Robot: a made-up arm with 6 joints. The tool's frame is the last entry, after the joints.
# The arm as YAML. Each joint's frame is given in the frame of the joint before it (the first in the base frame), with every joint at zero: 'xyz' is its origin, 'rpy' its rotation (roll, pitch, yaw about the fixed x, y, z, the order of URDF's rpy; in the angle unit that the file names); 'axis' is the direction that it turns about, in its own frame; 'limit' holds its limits. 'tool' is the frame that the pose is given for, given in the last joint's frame.
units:
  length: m
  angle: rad
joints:
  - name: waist
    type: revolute
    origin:
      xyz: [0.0, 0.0, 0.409]
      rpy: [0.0, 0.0, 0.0]
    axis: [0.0, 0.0, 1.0]
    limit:
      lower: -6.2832
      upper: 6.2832
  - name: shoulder
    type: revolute
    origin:
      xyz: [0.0, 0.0, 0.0]
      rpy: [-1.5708, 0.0, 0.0]
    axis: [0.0, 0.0, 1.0]
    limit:
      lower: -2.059
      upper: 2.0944
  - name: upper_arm
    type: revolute
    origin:
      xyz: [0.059, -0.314, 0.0]
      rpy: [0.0, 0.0, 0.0]
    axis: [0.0, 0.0, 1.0]
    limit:
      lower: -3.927
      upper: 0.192
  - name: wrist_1
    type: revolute
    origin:
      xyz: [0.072, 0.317, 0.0]
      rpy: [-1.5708, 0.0, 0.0]
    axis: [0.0, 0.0, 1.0]
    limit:
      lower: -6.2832
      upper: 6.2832
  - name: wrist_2
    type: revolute
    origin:
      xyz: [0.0, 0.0, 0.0]
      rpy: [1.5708, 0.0, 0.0]
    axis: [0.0, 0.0, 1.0]
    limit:
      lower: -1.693
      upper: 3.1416
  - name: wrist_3
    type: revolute
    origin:
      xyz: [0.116, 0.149, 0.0]
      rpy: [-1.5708, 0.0, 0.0]
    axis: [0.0, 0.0, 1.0]
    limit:
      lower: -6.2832
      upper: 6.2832
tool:
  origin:
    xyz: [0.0, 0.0, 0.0]
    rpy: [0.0, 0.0, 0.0]
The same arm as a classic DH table. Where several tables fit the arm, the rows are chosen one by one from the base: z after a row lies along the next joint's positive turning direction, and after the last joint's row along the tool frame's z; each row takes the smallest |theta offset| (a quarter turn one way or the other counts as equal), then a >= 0, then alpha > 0; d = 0 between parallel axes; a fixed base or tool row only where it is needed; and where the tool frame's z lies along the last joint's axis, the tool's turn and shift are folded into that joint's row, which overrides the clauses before.
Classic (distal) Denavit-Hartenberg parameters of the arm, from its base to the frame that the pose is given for. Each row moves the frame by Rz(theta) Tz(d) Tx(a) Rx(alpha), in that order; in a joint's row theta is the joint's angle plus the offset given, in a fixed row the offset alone. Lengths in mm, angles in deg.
waist: theta offset 0.00, d 409.0, a 0.0, alpha -90.00
shoulder: theta offset -79.36, d 0.0, a 319.5, alpha 0.00
upper_arm: theta offset 79.36, d 0.0, a 72.0, alpha -90.00
wrist_1: theta offset 0.00, d 317.0, a 0.0, alpha 90.00
wrist_2: theta offset 0.00, d 0.0, a 116.0, alpha -90.00
wrist_3: theta offset 0.00, d 149.0, a 0.0, alpha 0.00
Joint limits (deg, base to tool): -360.00..360.00 -117.97..120.00 -225.00..11.00 -360.00..360.00 -97.00..180.00 -360.00..360.00

